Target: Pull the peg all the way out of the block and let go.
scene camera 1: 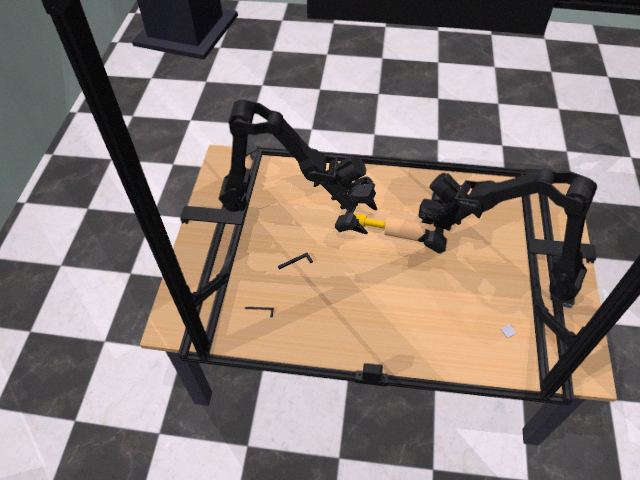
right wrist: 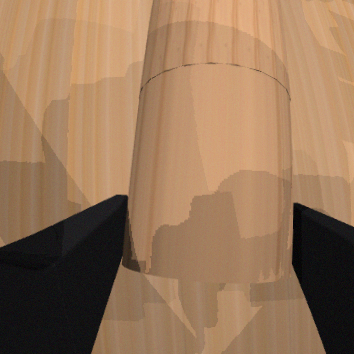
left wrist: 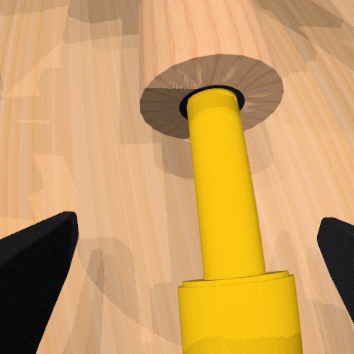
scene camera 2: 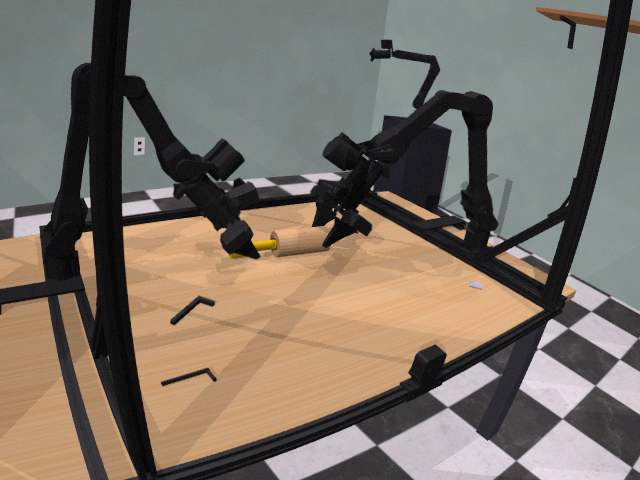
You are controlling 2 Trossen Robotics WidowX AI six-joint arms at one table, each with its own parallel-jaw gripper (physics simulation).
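Seen in the pictures: left gripper, fingertip midpoint: point(scene camera 1: 371, 221) point(left wrist: 202, 227) point(scene camera 2: 253, 247); right gripper, fingertip midpoint: point(scene camera 1: 420, 232) point(right wrist: 207, 211) point(scene camera 2: 317, 240); left arm's base, origin of the base link: point(scene camera 1: 234, 205) point(scene camera 2: 62, 275); right arm's base, origin of the base link: point(scene camera 1: 562, 292) point(scene camera 2: 475, 245).
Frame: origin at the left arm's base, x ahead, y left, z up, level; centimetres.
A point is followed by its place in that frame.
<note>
The yellow peg point(scene camera 1: 374, 223) {z 1.4, x 42.6, y 4.8 cm} point(scene camera 2: 266, 245) {z 1.2, x 43.8, y 4.5 cm} point(left wrist: 225, 190) {z 1.7, x 42.3, y 5.5 cm} has a thick head and a thinner shaft. The shaft's far end sits in the dark-rimmed hole of the round wooden block point(scene camera 1: 404, 228) {z 3.3, x 51.5, y 4.1 cm} point(scene camera 2: 299, 241) {z 2.2, x 50.6, y 3.2 cm} point(left wrist: 205, 30) {z 3.7, x 47.1, y 5.9 cm} point(right wrist: 215, 150) {z 3.8, x 54.8, y 5.5 cm}, with a long stretch of shaft outside. My left gripper point(scene camera 1: 369, 218) {z 0.1, x 41.5, y 6.2 cm} point(left wrist: 202, 227) {z 0.1, x 41.5, y 6.2 cm} is open, its fingers apart on both sides of the peg and touching neither side in the left wrist view. My right gripper point(scene camera 1: 426, 231) {z 0.8, x 56.1, y 5.9 cm} point(scene camera 2: 320, 235) {z 0.8, x 56.1, y 5.9 cm} point(right wrist: 207, 211) {z 0.8, x 56.1, y 5.9 cm} is shut on the block near its far end. The peg's rear end is hidden.
Two black L-shaped keys point(scene camera 1: 294, 260) {z -1.3, x 23.8, y -12.8 cm} point(scene camera 1: 260, 308) {z -1.4, x 20.2, y -30.3 cm} lie on the table point(scene camera 1: 320, 330) {z -1.9, x 37.6, y -31.5 cm} left of centre in scene camera 1. A small pale square point(scene camera 1: 508, 331) {z -1.6, x 85.1, y -17.4 cm} point(scene camera 2: 476, 285) {z -1.6, x 84.7, y -17.6 cm} lies at the right. A black frame surrounds the work area, with a small box point(scene camera 1: 372, 372) {z 3.4, x 53.9, y -41.1 cm} on its front bar.
</note>
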